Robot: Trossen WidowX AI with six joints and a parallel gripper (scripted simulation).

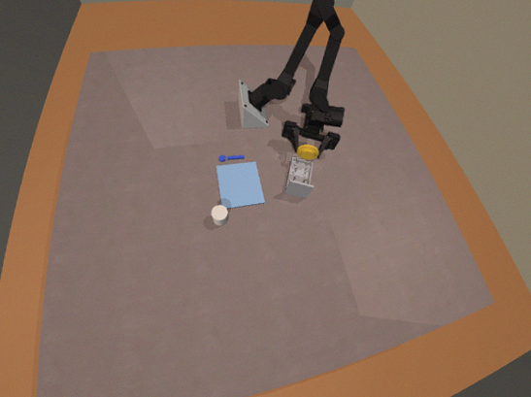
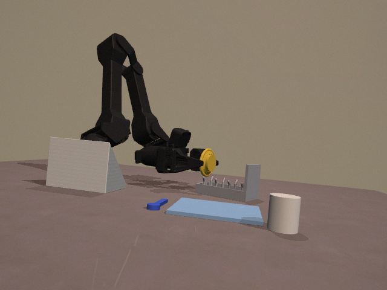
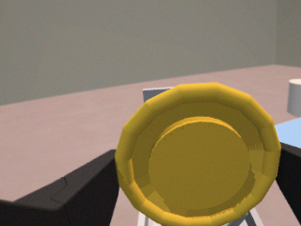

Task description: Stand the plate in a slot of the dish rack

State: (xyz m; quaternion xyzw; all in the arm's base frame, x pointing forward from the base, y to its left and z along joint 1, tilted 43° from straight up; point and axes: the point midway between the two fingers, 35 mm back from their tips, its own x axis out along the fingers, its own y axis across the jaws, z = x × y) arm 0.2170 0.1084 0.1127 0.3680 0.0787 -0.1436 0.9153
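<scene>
My gripper tip is now 50 mm short of the grey dish rack, 50 mm above it and 20 mm to the left of it. From my gripper tip the other things lie so: yellow plate (10 mm behind); then blue spoon (240 mm to the right, 70 mm below, 40 mm behind); then light blue mat (210 mm to the right, 70 mm below, 60 mm ahead).
</scene>
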